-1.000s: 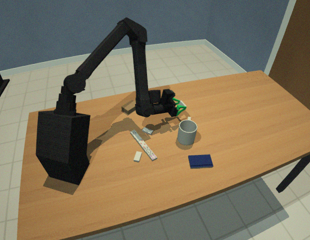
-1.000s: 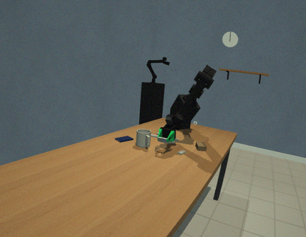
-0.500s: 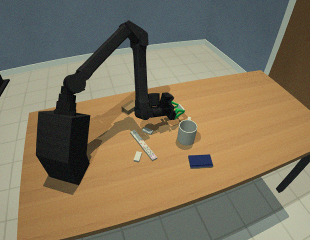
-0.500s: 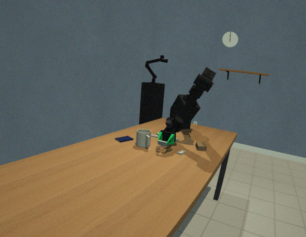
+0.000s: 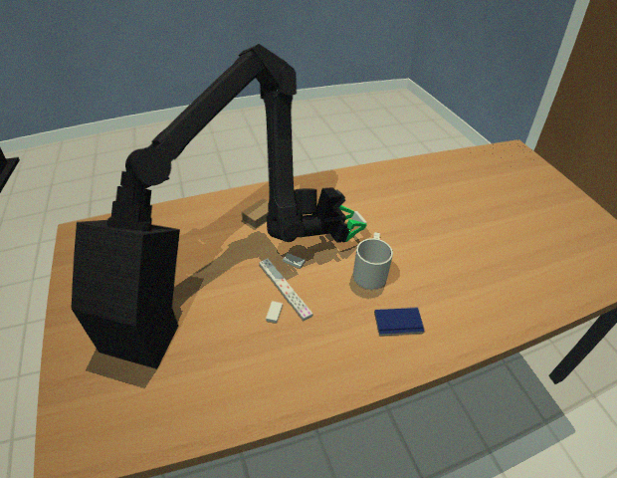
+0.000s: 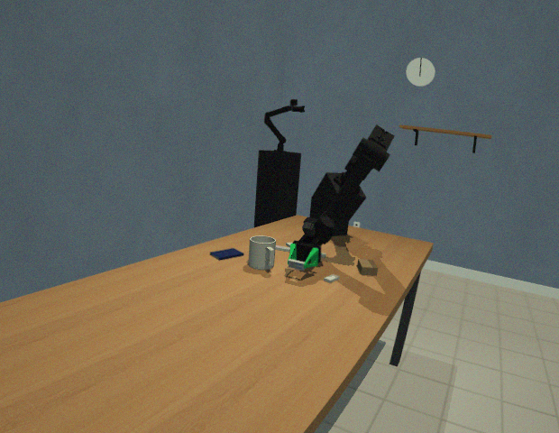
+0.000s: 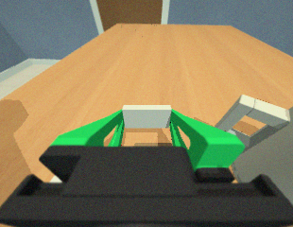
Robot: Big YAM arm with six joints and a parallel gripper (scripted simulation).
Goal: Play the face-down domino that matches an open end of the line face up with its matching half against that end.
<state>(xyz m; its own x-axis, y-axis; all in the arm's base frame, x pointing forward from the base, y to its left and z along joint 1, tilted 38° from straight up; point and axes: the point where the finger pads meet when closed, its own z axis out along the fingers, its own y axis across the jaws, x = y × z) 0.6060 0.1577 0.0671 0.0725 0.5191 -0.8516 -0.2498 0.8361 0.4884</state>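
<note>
Now: the grey tile 10 cm behind my hand, 8 cm to the left of it and 5 cm below it. From my hand the other things lie so: brown block (28 cm behind, 13 cm to the left, 4 cm below).
</note>
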